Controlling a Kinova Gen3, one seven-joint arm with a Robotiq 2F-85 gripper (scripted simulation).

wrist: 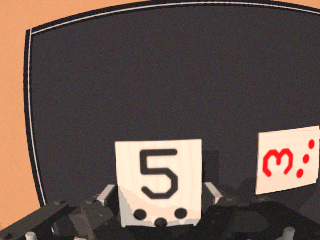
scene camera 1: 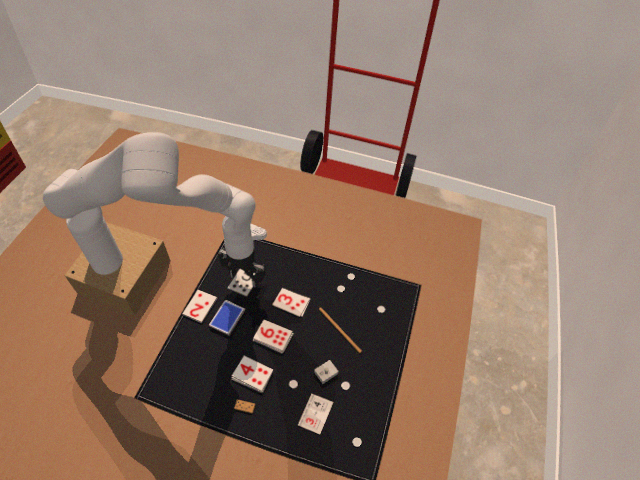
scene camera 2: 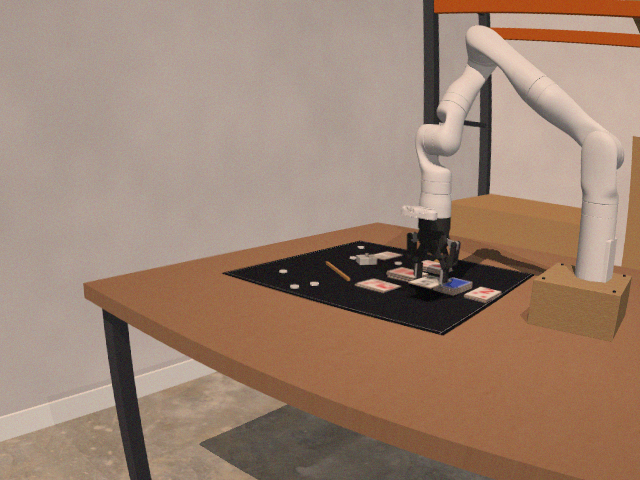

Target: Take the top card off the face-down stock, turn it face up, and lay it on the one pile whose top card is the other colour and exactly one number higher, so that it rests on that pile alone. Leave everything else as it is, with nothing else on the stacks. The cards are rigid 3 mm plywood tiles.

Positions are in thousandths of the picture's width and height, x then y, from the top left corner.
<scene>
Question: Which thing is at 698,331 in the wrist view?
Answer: A black mat.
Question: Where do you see a black mat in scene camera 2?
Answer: At 645,634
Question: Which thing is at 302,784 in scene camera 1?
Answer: A black mat.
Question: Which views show my gripper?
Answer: The wrist view, scene camera 1 and scene camera 2: all of them.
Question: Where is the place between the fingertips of my gripper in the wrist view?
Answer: At 498,819
</scene>
